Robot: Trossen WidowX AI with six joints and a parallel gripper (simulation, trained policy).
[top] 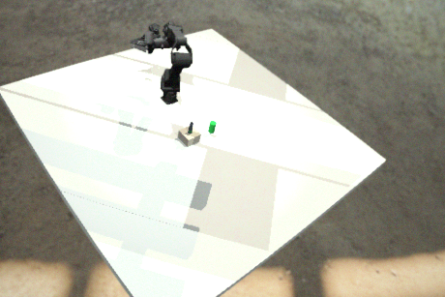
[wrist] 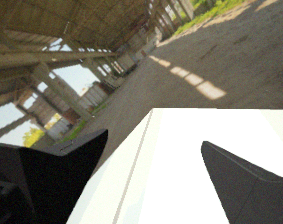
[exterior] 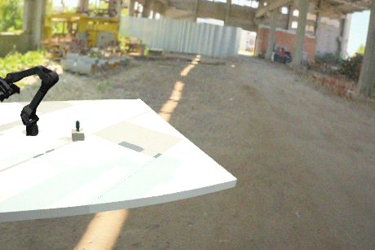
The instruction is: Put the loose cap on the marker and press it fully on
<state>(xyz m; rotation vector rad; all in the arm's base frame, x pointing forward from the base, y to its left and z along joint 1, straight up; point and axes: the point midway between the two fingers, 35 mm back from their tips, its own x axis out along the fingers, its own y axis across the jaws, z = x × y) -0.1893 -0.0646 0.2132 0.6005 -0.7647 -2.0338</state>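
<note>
The green cap lies 48 cm ahead of my gripper tip, 13 cm to the left of it and 18 cm below it. Round my gripper tip: holder block (47 cm ahead, 1 cm to the left, 19 cm below).
</note>
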